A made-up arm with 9 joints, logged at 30 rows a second.
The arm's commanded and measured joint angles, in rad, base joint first. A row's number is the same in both.
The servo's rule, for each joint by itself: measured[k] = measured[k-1] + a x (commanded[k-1-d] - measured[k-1]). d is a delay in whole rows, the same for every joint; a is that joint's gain. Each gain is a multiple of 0.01, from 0.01 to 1. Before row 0 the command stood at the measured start. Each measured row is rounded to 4 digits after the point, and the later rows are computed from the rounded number. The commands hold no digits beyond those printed.
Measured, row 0: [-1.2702, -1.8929, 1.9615, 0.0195, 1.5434, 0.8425, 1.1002, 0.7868, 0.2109]
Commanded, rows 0 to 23: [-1.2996, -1.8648, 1.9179, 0.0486, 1.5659, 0.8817, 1.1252, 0.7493, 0.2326]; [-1.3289, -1.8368, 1.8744, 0.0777, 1.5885, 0.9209, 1.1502, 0.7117, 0.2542]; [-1.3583, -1.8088, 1.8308, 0.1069, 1.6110, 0.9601, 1.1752, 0.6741, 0.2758]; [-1.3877, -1.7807, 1.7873, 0.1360, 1.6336, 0.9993, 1.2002, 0.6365, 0.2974]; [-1.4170, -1.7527, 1.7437, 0.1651, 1.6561, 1.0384, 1.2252, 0.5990, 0.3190]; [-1.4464, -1.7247, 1.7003, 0.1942, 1.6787, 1.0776, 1.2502, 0.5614, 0.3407]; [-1.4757, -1.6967, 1.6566, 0.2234, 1.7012, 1.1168, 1.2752, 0.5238, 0.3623]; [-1.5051, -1.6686, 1.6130, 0.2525, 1.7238, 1.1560, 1.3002, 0.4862, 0.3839]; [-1.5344, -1.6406, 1.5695, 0.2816, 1.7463, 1.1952, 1.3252, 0.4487, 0.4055]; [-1.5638, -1.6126, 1.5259, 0.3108, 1.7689, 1.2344, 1.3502, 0.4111, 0.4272]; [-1.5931, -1.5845, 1.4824, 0.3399, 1.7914, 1.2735, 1.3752, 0.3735, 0.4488]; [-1.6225, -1.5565, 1.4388, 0.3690, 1.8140, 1.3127, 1.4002, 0.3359, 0.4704]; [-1.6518, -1.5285, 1.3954, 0.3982, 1.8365, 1.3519, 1.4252, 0.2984, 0.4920]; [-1.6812, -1.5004, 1.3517, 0.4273, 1.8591, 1.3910, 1.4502, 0.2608, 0.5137]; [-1.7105, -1.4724, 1.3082, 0.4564, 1.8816, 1.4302, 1.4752, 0.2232, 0.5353]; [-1.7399, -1.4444, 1.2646, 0.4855, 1.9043, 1.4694, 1.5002, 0.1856, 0.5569]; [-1.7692, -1.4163, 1.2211, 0.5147, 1.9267, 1.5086, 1.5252, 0.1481, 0.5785]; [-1.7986, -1.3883, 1.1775, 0.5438, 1.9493, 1.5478, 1.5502, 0.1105, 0.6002]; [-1.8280, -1.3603, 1.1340, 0.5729, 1.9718, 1.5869, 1.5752, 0.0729, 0.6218]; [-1.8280, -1.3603, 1.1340, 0.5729, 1.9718, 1.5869, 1.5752, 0.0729, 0.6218]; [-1.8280, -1.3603, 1.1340, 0.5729, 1.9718, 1.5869, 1.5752, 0.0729, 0.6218]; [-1.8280, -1.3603, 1.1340, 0.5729, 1.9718, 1.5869, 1.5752, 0.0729, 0.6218]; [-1.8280, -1.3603, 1.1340, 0.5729, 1.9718, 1.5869, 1.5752, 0.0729, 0.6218]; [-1.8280, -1.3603, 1.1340, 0.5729, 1.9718, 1.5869, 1.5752, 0.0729, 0.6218]
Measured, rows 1 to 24: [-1.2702, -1.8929, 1.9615, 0.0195, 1.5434, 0.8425, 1.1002, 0.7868, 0.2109]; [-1.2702, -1.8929, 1.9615, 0.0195, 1.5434, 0.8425, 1.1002, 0.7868, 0.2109]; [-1.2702, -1.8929, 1.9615, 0.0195, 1.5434, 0.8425, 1.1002, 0.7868, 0.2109]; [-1.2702, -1.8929, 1.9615, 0.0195, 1.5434, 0.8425, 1.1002, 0.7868, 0.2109]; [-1.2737, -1.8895, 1.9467, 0.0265, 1.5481, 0.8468, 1.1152, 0.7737, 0.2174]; [-1.2803, -1.8832, 1.9221, 0.0388, 1.5566, 0.8550, 1.1362, 0.7520, 0.2284]; [-1.2897, -1.8743, 1.8911, 0.0551, 1.5680, 0.8666, 1.1596, 0.7247, 0.2426]; [-1.3015, -1.8631, 1.8558, 0.0745, 1.5818, 0.8812, 1.1840, 0.6938, 0.2590]; [-1.3154, -1.8499, 1.8177, 0.0962, 1.5974, 0.8985, 1.2087, 0.6606, 0.2770]; [-1.3311, -1.8349, 1.7778, 0.1197, 1.6145, 0.9182, 1.2336, 0.6259, 0.2961]; [-1.3485, -1.8183, 1.7366, 0.1446, 1.6327, 0.9400, 1.2586, 0.5902, 0.3160]; [-1.3673, -1.8003, 1.6946, 0.1705, 1.6518, 0.9638, 1.2836, 0.5538, 0.3364]; [-1.3874, -1.7811, 1.6521, 0.1972, 1.6716, 0.9893, 1.3086, 0.5170, 0.3571]; [-1.4086, -1.7609, 1.6092, 0.2245, 1.6920, 1.0163, 1.3336, 0.4799, 0.3781]; [-1.4307, -1.7397, 1.5661, 0.2522, 1.7129, 1.0446, 1.3586, 0.4427, 0.3993]; [-1.4537, -1.7177, 1.5228, 0.2802, 1.7341, 1.0741, 1.3836, 0.4053, 0.4206]; [-1.4775, -1.6950, 1.4795, 0.3085, 1.7556, 1.1047, 1.4086, 0.3679, 0.4420]; [-1.5019, -1.6716, 1.4360, 0.3370, 1.7773, 1.1362, 1.4336, 0.3304, 0.4635]; [-1.5269, -1.6477, 1.3925, 0.3657, 1.7992, 1.1685, 1.4586, 0.2929, 0.4850]; [-1.5525, -1.6233, 1.3490, 0.3945, 1.8213, 1.2016, 1.4836, 0.2553, 0.5066]; [-1.5785, -1.5985, 1.3055, 0.4233, 1.8434, 1.2354, 1.5086, 0.2178, 0.5282]; [-1.6049, -1.5733, 1.2620, 0.4522, 1.8656, 1.2698, 1.5336, 0.1802, 0.5498]; [-1.6317, -1.5477, 1.2185, 0.4812, 1.8879, 1.3047, 1.5586, 0.1426, 0.5714]; [-1.6553, -1.5252, 1.1898, 0.5032, 1.9055, 1.3357, 1.5686, 0.1182, 0.5865]
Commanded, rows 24 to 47: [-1.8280, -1.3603, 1.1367, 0.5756, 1.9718, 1.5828, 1.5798, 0.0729, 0.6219]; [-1.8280, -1.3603, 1.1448, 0.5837, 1.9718, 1.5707, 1.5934, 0.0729, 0.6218]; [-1.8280, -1.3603, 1.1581, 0.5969, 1.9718, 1.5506, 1.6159, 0.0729, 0.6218]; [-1.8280, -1.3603, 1.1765, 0.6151, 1.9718, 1.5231, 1.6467, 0.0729, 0.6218]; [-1.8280, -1.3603, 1.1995, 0.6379, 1.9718, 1.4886, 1.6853, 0.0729, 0.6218]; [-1.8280, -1.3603, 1.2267, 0.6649, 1.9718, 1.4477, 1.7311, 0.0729, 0.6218]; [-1.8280, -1.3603, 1.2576, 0.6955, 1.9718, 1.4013, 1.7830, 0.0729, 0.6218]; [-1.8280, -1.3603, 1.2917, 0.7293, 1.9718, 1.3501, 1.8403, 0.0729, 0.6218]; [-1.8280, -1.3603, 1.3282, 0.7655, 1.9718, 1.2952, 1.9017, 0.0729, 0.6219]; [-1.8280, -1.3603, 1.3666, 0.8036, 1.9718, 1.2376, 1.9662, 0.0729, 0.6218]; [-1.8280, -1.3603, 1.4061, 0.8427, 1.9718, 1.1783, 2.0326, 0.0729, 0.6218]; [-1.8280, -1.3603, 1.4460, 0.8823, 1.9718, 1.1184, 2.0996, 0.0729, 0.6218]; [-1.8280, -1.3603, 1.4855, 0.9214, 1.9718, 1.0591, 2.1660, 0.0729, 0.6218]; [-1.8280, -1.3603, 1.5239, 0.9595, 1.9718, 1.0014, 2.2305, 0.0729, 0.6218]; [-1.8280, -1.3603, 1.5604, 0.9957, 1.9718, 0.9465, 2.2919, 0.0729, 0.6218]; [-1.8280, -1.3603, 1.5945, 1.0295, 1.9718, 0.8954, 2.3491, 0.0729, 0.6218]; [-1.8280, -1.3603, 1.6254, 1.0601, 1.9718, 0.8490, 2.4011, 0.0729, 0.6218]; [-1.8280, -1.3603, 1.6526, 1.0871, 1.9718, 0.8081, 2.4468, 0.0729, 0.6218]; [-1.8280, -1.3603, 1.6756, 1.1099, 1.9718, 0.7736, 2.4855, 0.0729, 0.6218]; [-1.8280, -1.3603, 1.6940, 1.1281, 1.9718, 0.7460, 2.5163, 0.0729, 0.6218]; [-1.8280, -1.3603, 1.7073, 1.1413, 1.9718, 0.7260, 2.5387, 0.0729, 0.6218]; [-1.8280, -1.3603, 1.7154, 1.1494, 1.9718, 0.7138, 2.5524, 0.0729, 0.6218]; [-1.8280, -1.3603, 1.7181, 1.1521, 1.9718, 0.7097, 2.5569, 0.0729, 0.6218]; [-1.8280, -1.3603, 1.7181, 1.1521, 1.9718, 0.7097, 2.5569, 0.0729, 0.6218]
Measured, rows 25 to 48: [-1.6760, -1.5054, 1.1708, 0.5199, 1.9194, 1.3633, 1.5726, 0.1023, 0.5971]; [-1.6942, -1.4880, 1.1583, 0.5326, 1.9304, 1.3879, 1.5742, 0.0920, 0.6045]; [-1.7103, -1.4727, 1.1500, 0.5423, 1.9391, 1.4098, 1.5748, 0.0853, 0.6097]; [-1.7244, -1.4592, 1.1446, 0.5496, 1.9460, 1.4293, 1.5750, 0.0810, 0.6133]; [-1.7368, -1.4473, 1.1419, 0.5558, 1.9514, 1.4462, 1.5779, 0.0782, 0.6159]; [-1.7477, -1.4369, 1.1429, 0.5625, 1.9557, 1.4599, 1.5872, 0.0763, 0.6177]; [-1.7573, -1.4277, 1.1481, 0.5708, 1.9591, 1.4699, 1.6044, 0.0751, 0.6189]; [-1.7658, -1.4196, 1.1578, 0.5814, 1.9618, 1.4758, 1.6298, 0.0743, 0.6198]; [-1.7733, -1.4125, 1.1720, 0.5950, 1.9639, 1.4772, 1.6631, 0.0738, 0.6204]; [-1.7799, -1.4062, 1.1906, 0.6118, 1.9656, 1.4740, 1.7039, 0.0735, 0.6208]; [-1.7857, -1.4007, 1.2134, 0.6319, 1.9669, 1.4660, 1.7514, 0.0733, 0.6211]; [-1.7908, -1.3959, 1.2400, 0.6553, 1.9679, 1.4533, 1.8047, 0.0732, 0.6213]; [-1.7953, -1.3916, 1.2700, 0.6817, 1.9687, 1.4359, 1.8629, 0.0731, 0.6215]; [-1.7992, -1.3878, 1.3028, 0.7110, 1.9694, 1.4141, 1.9249, 0.0730, 0.6216]; [-1.8027, -1.3845, 1.3379, 0.7426, 1.9699, 1.3882, 1.9895, 0.0730, 0.6217]; [-1.8057, -1.3816, 1.3747, 0.7761, 1.9703, 1.3585, 2.0556, 0.0730, 0.6217]; [-1.8084, -1.3790, 1.4124, 0.8110, 1.9706, 1.3256, 2.1218, 0.0730, 0.6217]; [-1.8108, -1.3768, 1.4503, 0.8466, 1.9709, 1.2899, 2.1870, 0.0730, 0.6217]; [-1.8129, -1.3748, 1.4877, 0.8824, 1.9711, 1.2521, 2.2499, 0.0730, 0.6217]; [-1.8147, -1.3731, 1.5240, 0.9177, 1.9712, 1.2129, 2.3094, 0.0730, 0.6217]; [-1.8163, -1.3716, 1.5585, 0.9519, 1.9713, 1.1729, 2.3644, 0.0730, 0.6217]; [-1.8177, -1.3702, 1.5905, 0.9843, 1.9714, 1.1328, 2.4138, 0.0730, 0.6217]; [-1.8189, -1.3690, 1.6194, 1.0144, 1.9715, 1.0933, 2.4568, 0.0730, 0.6217]; [-1.8200, -1.3680, 1.6448, 1.0417, 1.9716, 1.0551, 2.4925, 0.0730, 0.6217]
